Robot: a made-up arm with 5 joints. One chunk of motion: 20 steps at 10 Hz.
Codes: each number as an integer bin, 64 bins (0 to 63) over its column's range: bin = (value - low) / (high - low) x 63, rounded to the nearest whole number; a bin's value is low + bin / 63 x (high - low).
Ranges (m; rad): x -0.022..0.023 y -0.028..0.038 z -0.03..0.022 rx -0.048..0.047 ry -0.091..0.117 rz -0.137..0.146
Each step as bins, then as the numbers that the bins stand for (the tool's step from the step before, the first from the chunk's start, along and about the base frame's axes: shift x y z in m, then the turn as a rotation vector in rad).
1 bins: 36 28 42 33 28 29
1 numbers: 0.00371 0.00133 0.00467 0.00176 0.00144 -0.00673
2 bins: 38 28 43 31 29 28
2 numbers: 0.00514 0.00133 0.00549 -0.00125 0.00475 -0.01122
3 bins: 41 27 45 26 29 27
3 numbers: 0.00729 0.00029 0.00714 -0.00879 0.00475 -0.01571
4 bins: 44 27 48 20 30 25
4 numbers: 0.00943 0.00029 0.00962 -0.01784 0.00805 -0.02470
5 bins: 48 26 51 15 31 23
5 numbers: 0.01229 -0.00076 0.01210 -0.02538 0.01135 -0.03368
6 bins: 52 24 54 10 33 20
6 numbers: 0.01514 -0.00286 0.01457 -0.03292 0.01795 -0.04716
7 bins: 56 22 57 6 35 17
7 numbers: 0.01800 -0.00495 0.01705 -0.03895 0.02456 -0.06063
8 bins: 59 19 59 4 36 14
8 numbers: 0.02014 -0.00810 0.01870 -0.04197 0.02786 -0.07411
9 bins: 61 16 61 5 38 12
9 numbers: 0.02157 -0.01124 0.02035 -0.04046 0.03446 -0.08310
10 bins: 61 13 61 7 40 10
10 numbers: 0.02157 -0.01438 0.02035 -0.03744 0.04106 -0.09208
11 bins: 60 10 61 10 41 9
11 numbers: 0.02086 -0.01752 0.02035 -0.03292 0.04437 -0.09657
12 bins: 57 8 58 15 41 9
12 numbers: 0.01871 -0.01962 0.01787 -0.02538 0.04437 -0.09657
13 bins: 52 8 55 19 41 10
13 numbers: 0.01514 -0.01962 0.01540 -0.01935 0.04437 -0.09208
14 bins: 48 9 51 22 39 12
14 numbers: 0.01229 -0.01857 0.01210 -0.01483 0.03776 -0.08310
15 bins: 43 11 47 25 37 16
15 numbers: 0.00871 -0.01648 0.00879 -0.01030 0.03116 -0.06513
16 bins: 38 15 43 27 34 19
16 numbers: 0.00514 -0.01229 0.00549 -0.00729 0.02125 -0.05165
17 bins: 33 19 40 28 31 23
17 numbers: 0.00157 -0.00810 0.00302 -0.00578 0.01135 -0.03368
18 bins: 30 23 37 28 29 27
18 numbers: -0.00057 -0.00390 0.00054 -0.00578 0.00475 -0.01571
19 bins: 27 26 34 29 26 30
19 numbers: -0.00271 -0.00076 -0.00194 -0.00427 -0.00516 -0.00224
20 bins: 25 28 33 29 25 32
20 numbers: -0.00414 0.00133 -0.00276 -0.00427 -0.00846 0.00675
